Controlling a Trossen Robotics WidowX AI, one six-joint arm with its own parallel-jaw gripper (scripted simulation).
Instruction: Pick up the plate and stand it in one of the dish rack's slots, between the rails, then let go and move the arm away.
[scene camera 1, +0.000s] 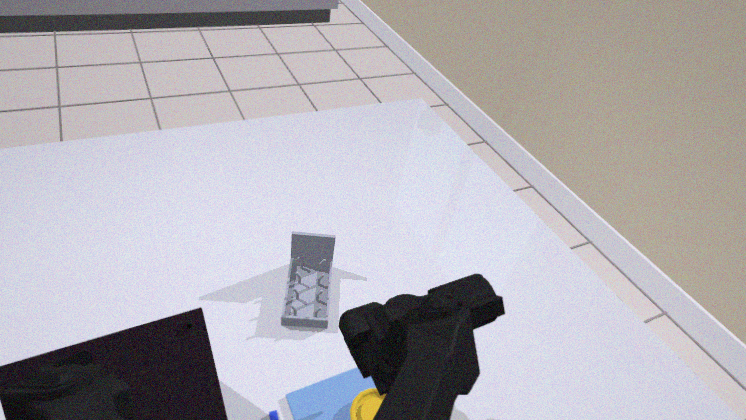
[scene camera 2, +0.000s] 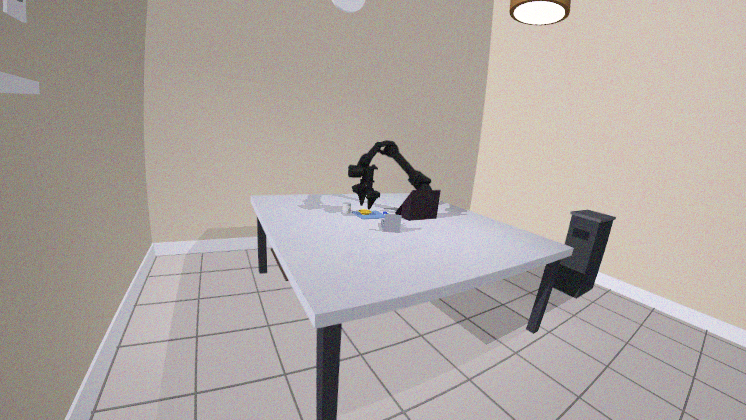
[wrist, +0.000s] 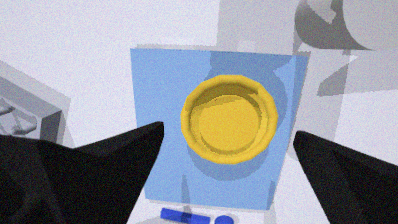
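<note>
Grey dish rack (scene camera 1: 306, 303). Yellow plate (wrist: 228, 119). Gripper (scene camera 1: 380, 404), (wrist: 228, 133): open, holding nothing.
</note>
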